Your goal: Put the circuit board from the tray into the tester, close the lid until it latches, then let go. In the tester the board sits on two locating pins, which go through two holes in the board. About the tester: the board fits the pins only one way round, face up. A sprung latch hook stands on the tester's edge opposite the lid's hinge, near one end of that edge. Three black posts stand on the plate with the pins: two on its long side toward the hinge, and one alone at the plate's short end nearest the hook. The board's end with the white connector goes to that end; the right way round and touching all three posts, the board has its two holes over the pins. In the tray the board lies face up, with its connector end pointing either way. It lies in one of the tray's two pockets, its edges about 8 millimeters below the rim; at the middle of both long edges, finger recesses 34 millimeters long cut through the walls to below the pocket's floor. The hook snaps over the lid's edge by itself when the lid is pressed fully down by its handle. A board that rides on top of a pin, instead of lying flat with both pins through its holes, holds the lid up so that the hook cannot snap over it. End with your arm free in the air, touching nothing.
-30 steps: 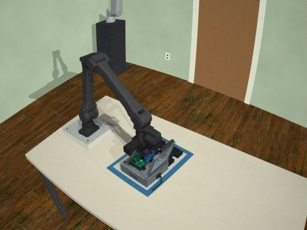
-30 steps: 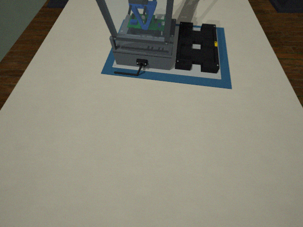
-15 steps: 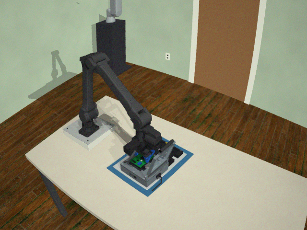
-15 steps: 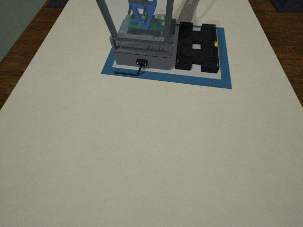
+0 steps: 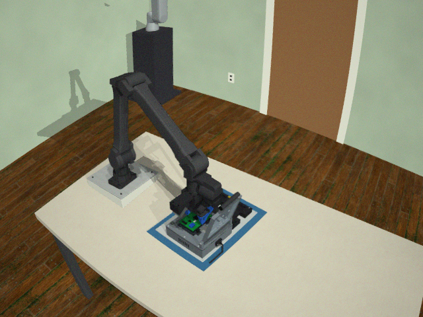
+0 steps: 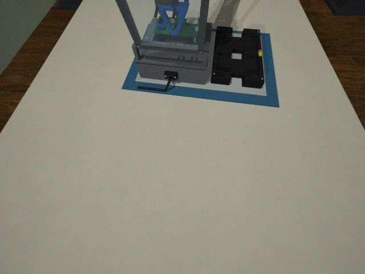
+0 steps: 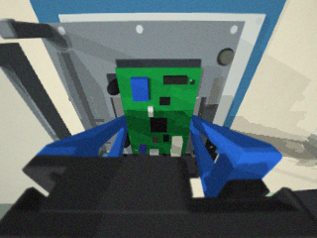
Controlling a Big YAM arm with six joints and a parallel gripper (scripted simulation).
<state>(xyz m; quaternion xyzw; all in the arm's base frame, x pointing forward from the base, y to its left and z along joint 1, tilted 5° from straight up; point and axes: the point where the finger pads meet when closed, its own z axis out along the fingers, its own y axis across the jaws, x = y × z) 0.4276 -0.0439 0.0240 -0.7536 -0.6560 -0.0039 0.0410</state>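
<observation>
Now: hand right at the green circuit board. The rest, counted from my hand: tester lid (120 mm ahead, 20 mm to the right, 90 mm above).
</observation>
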